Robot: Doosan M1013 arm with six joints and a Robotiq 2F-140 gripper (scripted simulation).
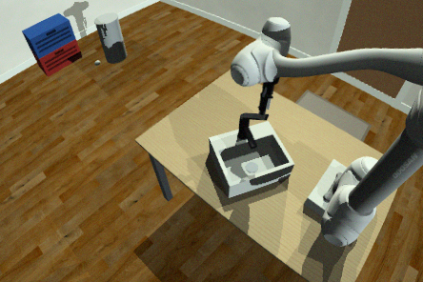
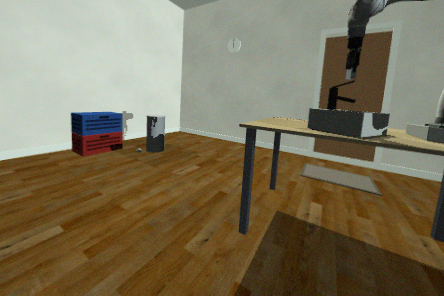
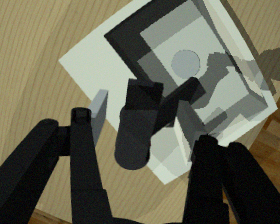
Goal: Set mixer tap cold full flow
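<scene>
Now: hand 3 cm short of the lever, 1 cm to the right of it and 7 cm above it. The rest, counted from my hand: white sink basin: 2 cm behind, 8 cm to the left, 32 cm below.
</scene>
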